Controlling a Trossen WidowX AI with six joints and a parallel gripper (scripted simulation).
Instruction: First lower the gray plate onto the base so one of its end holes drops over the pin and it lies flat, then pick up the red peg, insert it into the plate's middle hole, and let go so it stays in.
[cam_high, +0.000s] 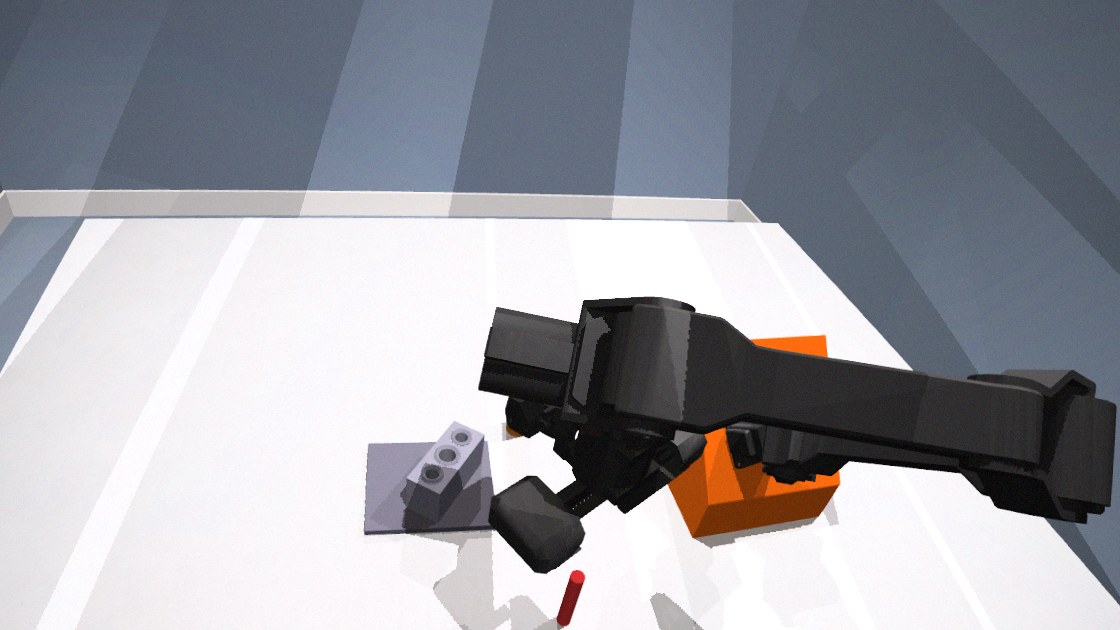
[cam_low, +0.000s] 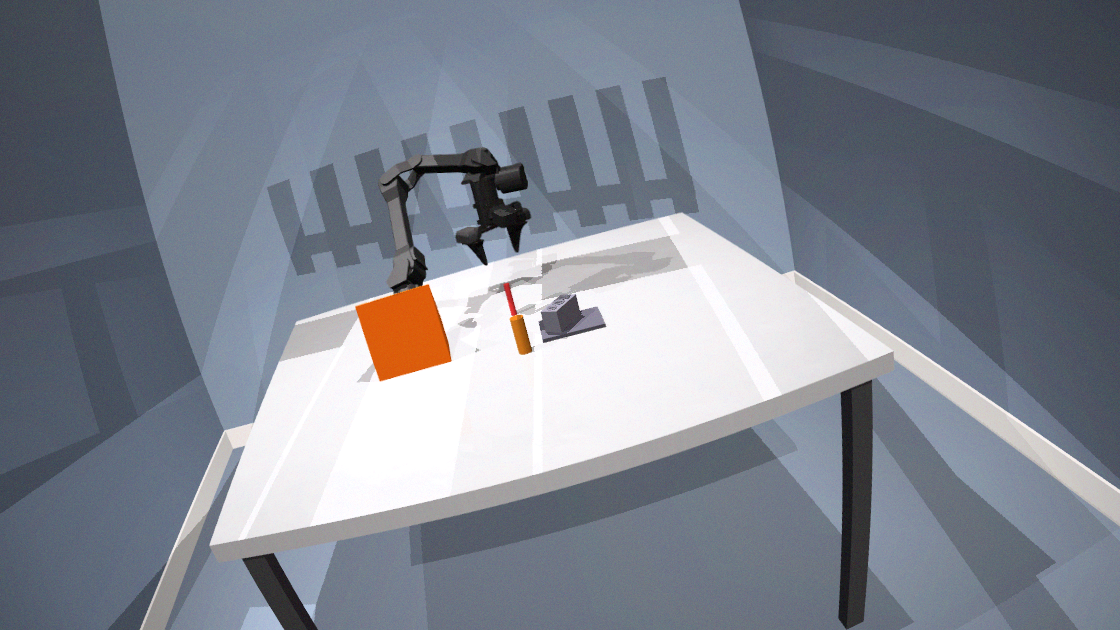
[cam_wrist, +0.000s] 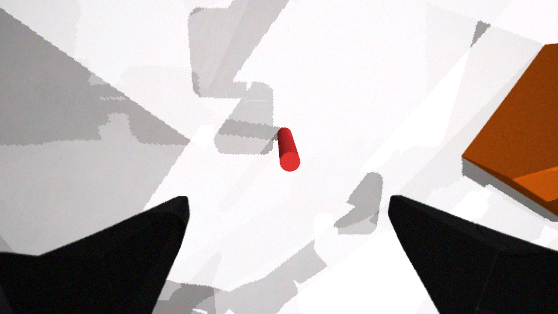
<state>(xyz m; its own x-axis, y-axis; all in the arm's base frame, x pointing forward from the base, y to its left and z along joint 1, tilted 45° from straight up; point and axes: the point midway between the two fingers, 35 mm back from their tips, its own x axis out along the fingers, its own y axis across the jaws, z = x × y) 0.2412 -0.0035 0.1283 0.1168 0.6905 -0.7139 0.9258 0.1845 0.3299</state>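
The red peg lies 10 cm below my gripper tip. From my gripper tip the other things lie so: orange cylinder 4 cm behind, 25 cm to the right, 10 cm below; gray base 8 cm ahead, 17 cm to the right, 13 cm below; gray plate 7 cm ahead, 18 cm to the right, 10 cm below.
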